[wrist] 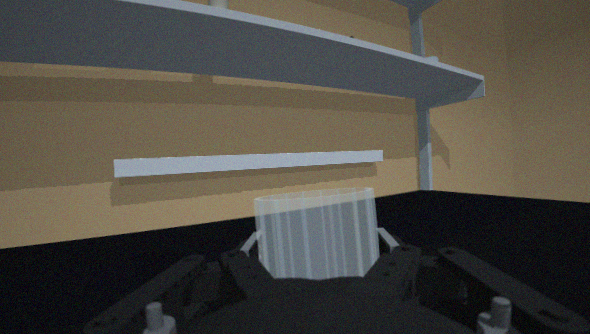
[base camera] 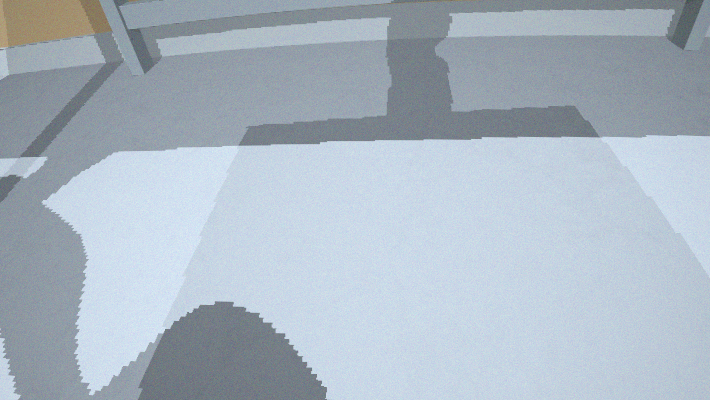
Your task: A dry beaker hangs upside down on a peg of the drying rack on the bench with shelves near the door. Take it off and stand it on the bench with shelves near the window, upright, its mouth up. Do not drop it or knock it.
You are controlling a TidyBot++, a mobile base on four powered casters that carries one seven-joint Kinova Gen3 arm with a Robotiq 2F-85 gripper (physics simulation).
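Places are measured from the arm's base along level axes (x down, y right, z back), in centimetres.
Pixels of known places: gripper, fingertip midpoint: (wrist: 318, 244).
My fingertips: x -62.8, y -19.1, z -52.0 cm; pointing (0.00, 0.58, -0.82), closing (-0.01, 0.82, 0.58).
Observation:
Behind a point stands the place of what it marks.
My gripper (wrist: 318, 244) @(x -62.8, y -19.1, z -52.0 cm) is shut on the clear beaker (wrist: 317, 245) @(x -64.4, y -21.9, z -48.1 cm), one finger on each side of its wall, in the lower middle of the wrist view. The beaker stands nearly upright in the view with a slight lean. I cannot tell for sure which end is its mouth. Its lower part is hidden behind the gripper body. The black top of a bench with shelves (wrist: 510, 225) @(x -51.8, y 37.5, z -57.7 cm) stretches behind and to both sides of it. I cannot tell the gap between beaker and bench top. The drying rack does not show in these views.
A grey shelf (wrist: 300, 55) @(x -95.6, y 5.2, z -90.5 cm) overhangs the bench, carried by a post (wrist: 424, 145) @(x -73.0, y 80.1, z -103.3 cm) at the right. A pale bar (wrist: 250, 163) @(x -68.5, y -3.4, z -107.8 cm) runs along the tan wall (wrist: 300, 125) @(x -81.6, y 18.8, z -114.1 cm) behind the beaker. In the base view, bench legs (base camera: 127, 42) @(x 30.5, y -63.8, z -106.6 cm) (base camera: 692, 30) @(x 34.7, y 75.5, z -97.8 cm) stand at the far left and right of the floor (base camera: 400, 225) @(x 39.6, y 1.9, z -44.6 cm).

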